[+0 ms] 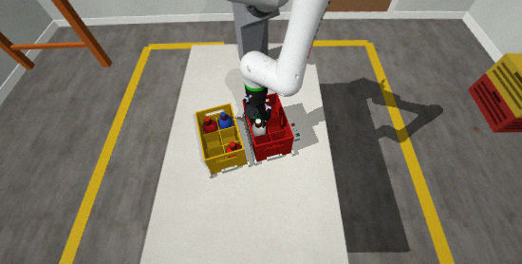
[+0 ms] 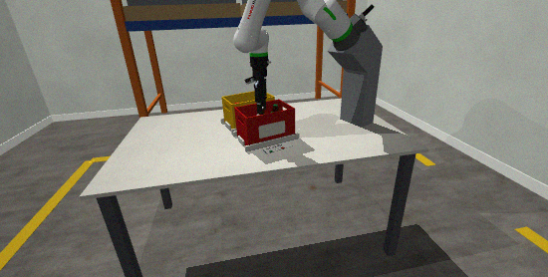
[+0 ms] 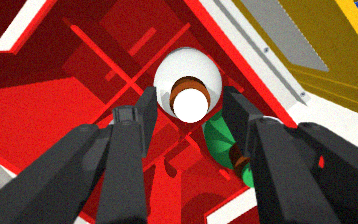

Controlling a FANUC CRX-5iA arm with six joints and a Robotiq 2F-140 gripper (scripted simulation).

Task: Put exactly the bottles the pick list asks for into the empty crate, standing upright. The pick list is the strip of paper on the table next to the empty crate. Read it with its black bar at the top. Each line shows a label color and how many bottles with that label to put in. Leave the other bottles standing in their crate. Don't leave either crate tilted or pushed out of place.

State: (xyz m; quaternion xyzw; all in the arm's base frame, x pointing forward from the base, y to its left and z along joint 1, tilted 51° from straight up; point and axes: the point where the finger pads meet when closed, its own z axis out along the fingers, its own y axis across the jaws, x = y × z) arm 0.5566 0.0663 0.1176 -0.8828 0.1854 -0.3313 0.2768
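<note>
Now: hand 25 cm to the left of the red-labelled bottle, 8 cm above it and 6 cm short of it. Also, from my hand: white-capped bottle 8 cm below; then green-label bottle 8 cm below, 7 cm behind, 5 cm to the right; then red crate 9 cm below, 4 cm to the left, 2 cm behind.
</note>
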